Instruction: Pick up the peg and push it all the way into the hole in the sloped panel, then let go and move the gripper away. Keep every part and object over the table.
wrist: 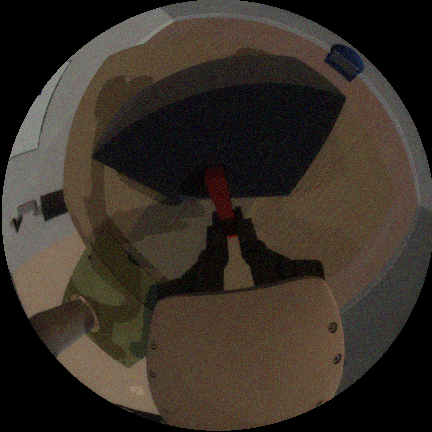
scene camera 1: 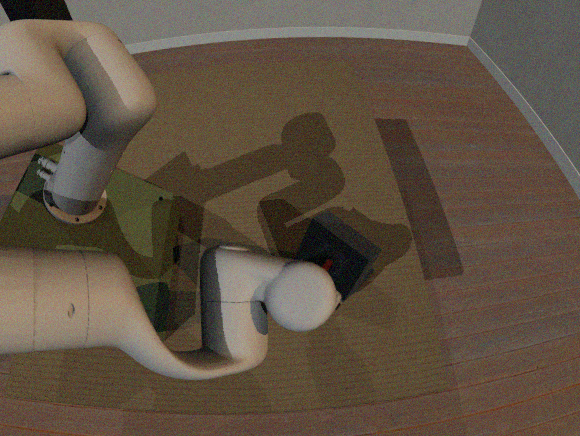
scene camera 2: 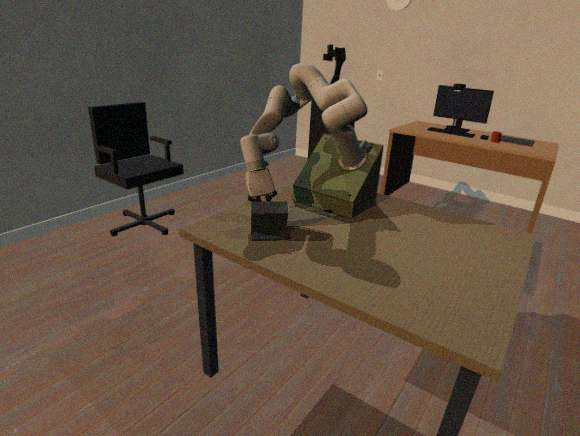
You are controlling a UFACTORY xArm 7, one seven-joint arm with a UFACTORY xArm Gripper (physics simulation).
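Pixels of known places: gripper, fingertip midpoint: (wrist: 228,219); arm's base at its link origin: (wrist: 84,312) (scene camera 1: 75,195) (scene camera 2: 352,159).
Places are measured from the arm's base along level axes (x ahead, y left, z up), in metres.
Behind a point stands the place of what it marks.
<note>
The red peg (scene camera 1: 327,265) {x 0.478, y 0.015, z -0.118 m} (wrist: 220,195) {x 0.476, y 0.011, z -0.121 m} is between the fingertips of my gripper (wrist: 228,219) {x 0.458, y -0.012, z -0.157 m}, which is shut on it. In the wrist view the peg's far end is at the dark face of the sloped panel (wrist: 240,135) {x 0.507, y 0.027, z -0.099 m}, low on that face. The panel also shows in scene camera 1 (scene camera 1: 350,269) {x 0.520, y 0.010, z -0.112 m} and from behind in scene camera 2 (scene camera 2: 269,220) {x 0.508, y 0.073, z -0.141 m}. The hole cannot be made out in the dark, so whether the peg's tip is inside it I cannot tell. In scene camera 2 my gripper (scene camera 2: 262,198) is right behind the panel block, its fingertips partly hidden.
The panel block stands near a corner of the wooden table (scene camera 2: 425,260) {x 0.173, y 0.520, z -0.206 m}. The camouflage-patterned arm base (scene camera 1: 135,215) {x 0.093, y 0.032, z -0.085 m} (scene camera 2: 325,175) {x 0.102, y -0.061, z -0.074 m} (wrist: 112,300) {x 0.115, y -0.022, z -0.093 m} is beside it on the table. A black office chair (scene camera 2: 137,167) and a desk (scene camera 2: 475,150) with a monitor stand away from the table.
</note>
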